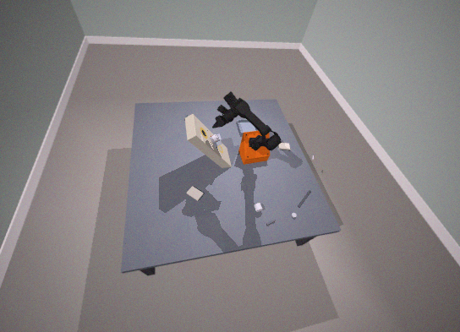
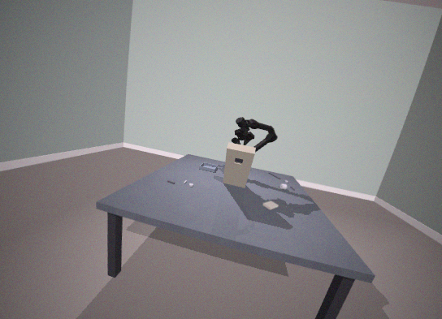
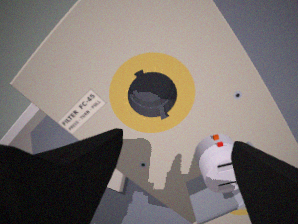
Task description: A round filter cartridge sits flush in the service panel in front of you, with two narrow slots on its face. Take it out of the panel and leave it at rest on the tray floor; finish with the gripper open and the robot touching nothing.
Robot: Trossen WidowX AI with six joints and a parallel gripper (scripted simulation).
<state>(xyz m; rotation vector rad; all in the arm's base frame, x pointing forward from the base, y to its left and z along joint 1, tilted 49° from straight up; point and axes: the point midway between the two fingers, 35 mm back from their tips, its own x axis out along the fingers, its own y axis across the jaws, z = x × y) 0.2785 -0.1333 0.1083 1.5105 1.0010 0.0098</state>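
The white round filter cartridge lies 1 cm behind my gripper tip and 11 cm below it. Round my gripper tip: shallow frame (34 cm behind, 28 cm to the right, 32 cm below).
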